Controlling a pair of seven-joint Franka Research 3 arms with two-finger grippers.
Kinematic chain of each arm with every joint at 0, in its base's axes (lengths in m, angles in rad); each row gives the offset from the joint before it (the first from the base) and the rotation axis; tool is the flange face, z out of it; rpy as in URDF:
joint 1: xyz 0 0 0.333 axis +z
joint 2: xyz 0 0 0 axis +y
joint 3: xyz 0 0 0.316 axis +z
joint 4: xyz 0.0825 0 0 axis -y
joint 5: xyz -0.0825 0 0.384 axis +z
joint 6: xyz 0 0 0 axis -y
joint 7: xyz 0.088 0 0 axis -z
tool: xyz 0 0 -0.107 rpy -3.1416 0 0
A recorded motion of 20 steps. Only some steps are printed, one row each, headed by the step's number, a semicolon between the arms.
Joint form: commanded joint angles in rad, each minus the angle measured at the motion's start. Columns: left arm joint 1, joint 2, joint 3, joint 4, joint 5, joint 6, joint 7; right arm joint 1, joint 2, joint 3, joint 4, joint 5, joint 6, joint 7.
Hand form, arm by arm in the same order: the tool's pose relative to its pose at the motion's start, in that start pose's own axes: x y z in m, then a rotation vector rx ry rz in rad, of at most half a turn. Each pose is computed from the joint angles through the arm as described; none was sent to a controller.
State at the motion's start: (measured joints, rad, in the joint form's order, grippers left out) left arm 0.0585 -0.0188 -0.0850 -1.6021 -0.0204 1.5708 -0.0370; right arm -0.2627 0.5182 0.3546 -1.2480 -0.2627 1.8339 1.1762
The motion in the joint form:
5: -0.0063 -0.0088 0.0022 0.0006 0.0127 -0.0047 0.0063; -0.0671 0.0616 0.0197 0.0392 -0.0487 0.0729 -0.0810
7: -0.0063 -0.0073 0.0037 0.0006 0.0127 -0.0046 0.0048; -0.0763 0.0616 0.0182 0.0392 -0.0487 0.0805 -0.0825
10: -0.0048 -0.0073 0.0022 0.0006 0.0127 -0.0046 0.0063; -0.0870 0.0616 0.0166 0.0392 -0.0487 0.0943 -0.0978
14: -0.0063 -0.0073 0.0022 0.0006 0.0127 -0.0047 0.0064; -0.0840 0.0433 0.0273 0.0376 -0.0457 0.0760 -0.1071
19: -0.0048 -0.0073 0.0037 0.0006 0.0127 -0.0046 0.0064; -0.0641 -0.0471 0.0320 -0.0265 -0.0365 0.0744 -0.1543
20: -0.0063 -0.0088 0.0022 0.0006 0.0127 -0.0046 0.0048; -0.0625 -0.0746 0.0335 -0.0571 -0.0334 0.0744 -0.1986
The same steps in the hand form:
5: -0.0031 0.0010 -0.0046 0.0133 0.0051 0.0105; 0.0469 0.0082 0.0199 0.0370 0.0438 -0.0362
7: -0.0026 0.0002 -0.0038 0.0131 0.0037 0.0075; 0.0535 0.0116 0.0199 0.0418 0.0485 -0.0276
10: -0.0026 0.0002 -0.0038 0.0132 0.0037 0.0090; 0.0613 0.0152 0.0193 0.0513 0.0566 -0.0313
14: -0.0027 0.0010 -0.0038 0.0132 0.0036 0.0106; 0.0530 0.0136 0.0070 0.0527 0.0543 -0.0502
19: -0.0026 -0.0006 -0.0038 0.0131 0.0037 0.0076; 0.0234 0.0138 -0.0284 0.0651 0.0800 -0.1319
20: -0.0031 0.0011 -0.0046 0.0133 0.0052 0.0090; 0.0152 0.0165 -0.0333 0.0581 0.0835 -0.1849

